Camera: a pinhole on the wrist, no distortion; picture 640 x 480 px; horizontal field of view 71.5 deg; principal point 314.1 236.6 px. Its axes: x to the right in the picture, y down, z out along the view. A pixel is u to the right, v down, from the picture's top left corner.
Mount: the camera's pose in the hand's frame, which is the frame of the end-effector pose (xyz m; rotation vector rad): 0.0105 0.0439 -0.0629 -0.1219 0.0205 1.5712
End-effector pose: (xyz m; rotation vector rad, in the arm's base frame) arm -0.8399 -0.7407 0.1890 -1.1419 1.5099 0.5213
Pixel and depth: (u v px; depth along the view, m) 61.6 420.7 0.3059
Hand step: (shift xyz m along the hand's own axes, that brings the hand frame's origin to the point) -0.1358 -0.1021 0.2487
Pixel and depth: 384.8 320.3 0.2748
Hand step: -0.0588 0.1120 0.2029
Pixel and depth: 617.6 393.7 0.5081
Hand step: -0.2012 0.4344 0.3991
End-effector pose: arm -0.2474 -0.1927 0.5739 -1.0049 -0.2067 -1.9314
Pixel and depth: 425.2 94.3 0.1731
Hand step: 0.0547 0.1029 0.1088
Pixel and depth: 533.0 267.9 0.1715
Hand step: -0.0125 0.1434 0.0991
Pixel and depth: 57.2 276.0 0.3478
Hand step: -0.0429 -0.1250 0.2990
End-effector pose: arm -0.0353 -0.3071 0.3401 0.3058 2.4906 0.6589
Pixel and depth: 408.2 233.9 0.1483
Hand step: 0.0019 0.0886 0.0817
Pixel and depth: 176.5 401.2 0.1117
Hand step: -0.0380 0.0193 0.0486
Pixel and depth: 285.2 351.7 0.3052
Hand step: -0.0881 0.0513 0.2371
